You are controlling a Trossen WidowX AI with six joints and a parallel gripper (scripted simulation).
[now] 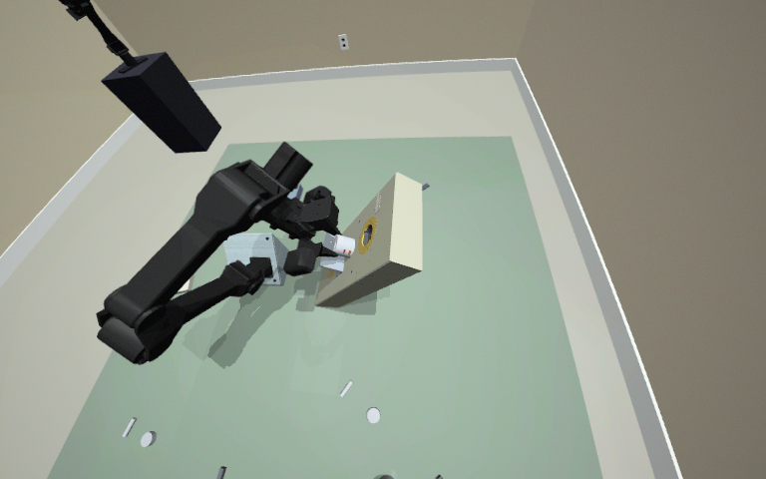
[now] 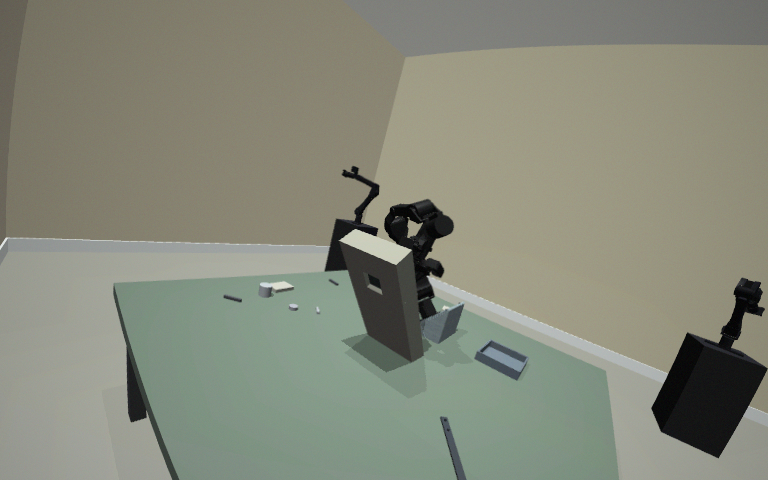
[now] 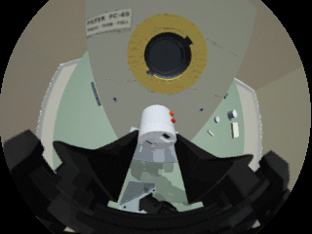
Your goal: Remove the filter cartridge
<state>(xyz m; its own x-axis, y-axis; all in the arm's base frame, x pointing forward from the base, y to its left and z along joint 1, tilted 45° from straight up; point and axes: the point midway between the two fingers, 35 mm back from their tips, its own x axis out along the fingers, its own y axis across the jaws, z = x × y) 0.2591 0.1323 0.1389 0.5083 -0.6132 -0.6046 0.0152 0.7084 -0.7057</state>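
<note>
Right now my gripper tip is 4 cm short of the beige service panel and 3 cm above it. Also, from my gripper tip: shallow grey tray: 34 cm behind, 29 cm to the left, 21 cm below; then round filter cartridge: 1 cm ahead.
</note>
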